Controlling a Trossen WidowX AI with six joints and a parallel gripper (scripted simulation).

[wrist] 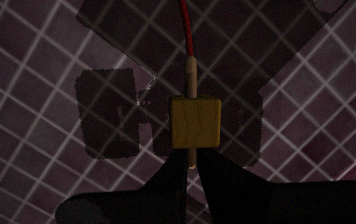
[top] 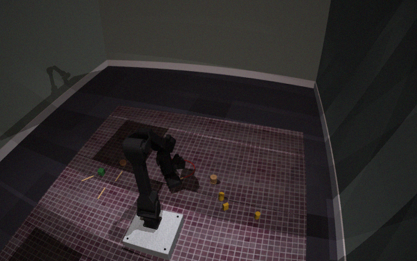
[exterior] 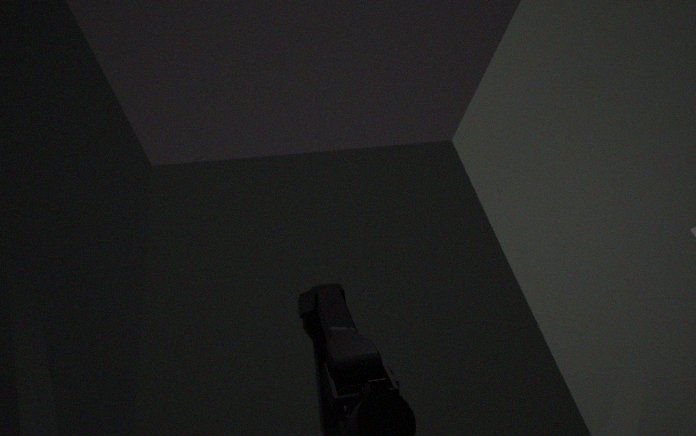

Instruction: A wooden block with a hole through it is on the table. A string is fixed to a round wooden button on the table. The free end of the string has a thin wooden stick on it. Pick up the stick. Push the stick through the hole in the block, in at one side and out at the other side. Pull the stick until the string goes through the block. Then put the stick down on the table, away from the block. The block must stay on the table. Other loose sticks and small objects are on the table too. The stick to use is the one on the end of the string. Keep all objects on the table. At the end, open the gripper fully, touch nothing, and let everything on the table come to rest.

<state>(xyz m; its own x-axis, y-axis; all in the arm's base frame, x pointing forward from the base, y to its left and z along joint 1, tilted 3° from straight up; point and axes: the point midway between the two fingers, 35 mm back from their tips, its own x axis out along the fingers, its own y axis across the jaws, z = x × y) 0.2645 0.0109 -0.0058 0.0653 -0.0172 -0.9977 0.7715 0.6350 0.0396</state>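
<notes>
Right now my gripper tip is 1 cm short of the yellow wooden block, 2 cm to the left of it and 1 cm below it. From my gripper tip the other things lie so: round wooden button 17 cm ahead, 11 cm to the left; thin wooden stick 2 cm ahead, 3 cm to the right, 1 cm above; wooden cylinder 6 cm ahead, 19 cm to the right, 1 cm above.
</notes>
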